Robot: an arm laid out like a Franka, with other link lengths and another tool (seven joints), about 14 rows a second.
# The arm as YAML. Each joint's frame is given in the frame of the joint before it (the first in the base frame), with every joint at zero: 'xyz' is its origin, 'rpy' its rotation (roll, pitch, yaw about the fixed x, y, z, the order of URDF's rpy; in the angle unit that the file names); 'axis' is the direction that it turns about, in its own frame. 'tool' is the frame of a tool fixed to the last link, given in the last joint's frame.
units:
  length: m
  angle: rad
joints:
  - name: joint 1
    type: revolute
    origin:
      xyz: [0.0, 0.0, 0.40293]
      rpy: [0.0, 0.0, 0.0]
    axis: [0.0, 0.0, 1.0]
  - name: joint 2
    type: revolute
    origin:
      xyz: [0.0, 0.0, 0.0]
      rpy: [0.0, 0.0, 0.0]
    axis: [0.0, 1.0, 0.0]
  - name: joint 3
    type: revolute
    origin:
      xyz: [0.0, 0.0, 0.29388]
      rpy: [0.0, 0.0, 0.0]
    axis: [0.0, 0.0, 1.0]
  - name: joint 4
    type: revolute
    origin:
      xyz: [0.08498, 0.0, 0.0]
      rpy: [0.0, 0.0, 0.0]
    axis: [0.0, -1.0, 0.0]
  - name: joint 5
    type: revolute
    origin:
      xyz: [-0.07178, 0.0, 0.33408]
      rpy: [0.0, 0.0, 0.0]
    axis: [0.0, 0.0, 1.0]
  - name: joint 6
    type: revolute
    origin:
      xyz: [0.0, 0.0, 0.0]
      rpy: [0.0, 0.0, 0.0]
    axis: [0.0, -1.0, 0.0]
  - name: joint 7
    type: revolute
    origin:
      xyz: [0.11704, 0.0, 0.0]
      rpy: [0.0, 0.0, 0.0]
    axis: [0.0, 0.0, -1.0]
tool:
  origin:
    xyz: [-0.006, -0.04, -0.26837]
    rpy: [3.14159, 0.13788, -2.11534]
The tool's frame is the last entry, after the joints.
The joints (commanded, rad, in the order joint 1, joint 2, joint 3, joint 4, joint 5, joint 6, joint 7), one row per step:
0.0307, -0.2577, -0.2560, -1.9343, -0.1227, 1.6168, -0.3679
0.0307, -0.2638, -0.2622, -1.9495, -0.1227, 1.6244, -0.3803
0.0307, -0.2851, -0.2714, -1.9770, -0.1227, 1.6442, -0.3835
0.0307, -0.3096, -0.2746, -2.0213, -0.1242, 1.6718, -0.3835
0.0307, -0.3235, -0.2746, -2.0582, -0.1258, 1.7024, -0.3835
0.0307, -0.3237, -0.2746, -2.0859, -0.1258, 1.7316, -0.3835
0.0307, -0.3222, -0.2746, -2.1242, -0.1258, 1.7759, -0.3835
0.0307, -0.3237, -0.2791, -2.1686, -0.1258, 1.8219, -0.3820
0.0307, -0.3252, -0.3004, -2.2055, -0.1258, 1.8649, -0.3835
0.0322, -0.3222, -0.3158, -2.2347, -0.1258, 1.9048, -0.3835
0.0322, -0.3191, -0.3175, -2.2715, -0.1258, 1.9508, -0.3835
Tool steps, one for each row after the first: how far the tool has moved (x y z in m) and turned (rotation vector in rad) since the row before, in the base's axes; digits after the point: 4 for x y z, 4 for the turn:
-0.0023, -0.0018, -0.0037, 0.0045, 0.0018, 0.0078
-0.0036, -0.0027, -0.0017, 0.0054, -0.0137, -0.0027
-0.0047, 0.0008, -0.0068, 0.0045, -0.0081, 0.0018
-0.0012, 0.0015, -0.0075, 0.0009, -0.0077, 0.0046
0.0011, 0.0012, -0.0092, 0.0003, -0.0019, 0.0035
0.0022, 0.0016, -0.0130, -0.0002, -0.0047, 0.0049
-0.0004, 0.0005, -0.0146, 0.0025, -0.0035, -0.0003
-0.0023, -0.0066, -0.0125, 0.0070, -0.0077, -0.0141
-0.0002, -0.0041, -0.0108, 0.0036, -0.0077, -0.0094
0.0009, 0.0014, -0.0127, 0.0000, -0.0064, 0.0029

